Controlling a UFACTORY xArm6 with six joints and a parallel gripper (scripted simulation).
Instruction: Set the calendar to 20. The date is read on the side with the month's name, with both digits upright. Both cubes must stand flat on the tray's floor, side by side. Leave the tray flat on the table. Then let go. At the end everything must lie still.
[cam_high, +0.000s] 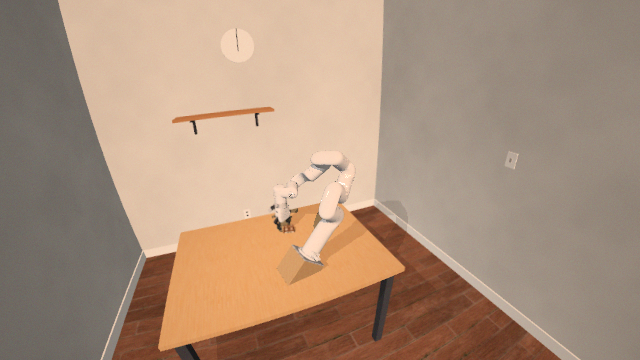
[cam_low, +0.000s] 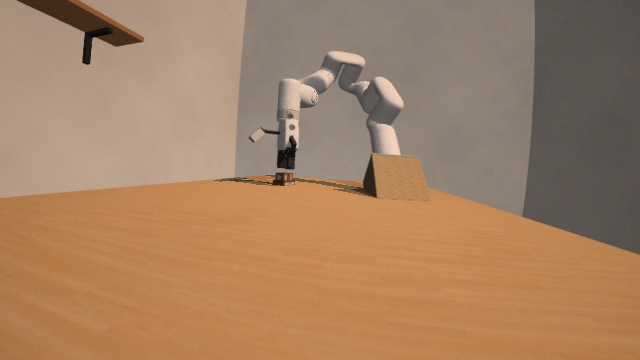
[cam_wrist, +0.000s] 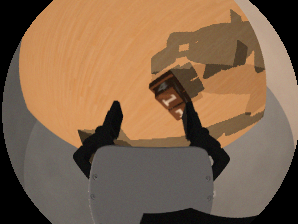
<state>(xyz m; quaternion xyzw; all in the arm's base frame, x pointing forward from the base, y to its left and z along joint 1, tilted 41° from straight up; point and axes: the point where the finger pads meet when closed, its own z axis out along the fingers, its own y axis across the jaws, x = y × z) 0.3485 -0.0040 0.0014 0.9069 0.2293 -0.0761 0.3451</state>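
Now: the brown tray 60 mm below my hand, 40 mm to the right of it and 10 mm ahead of it.
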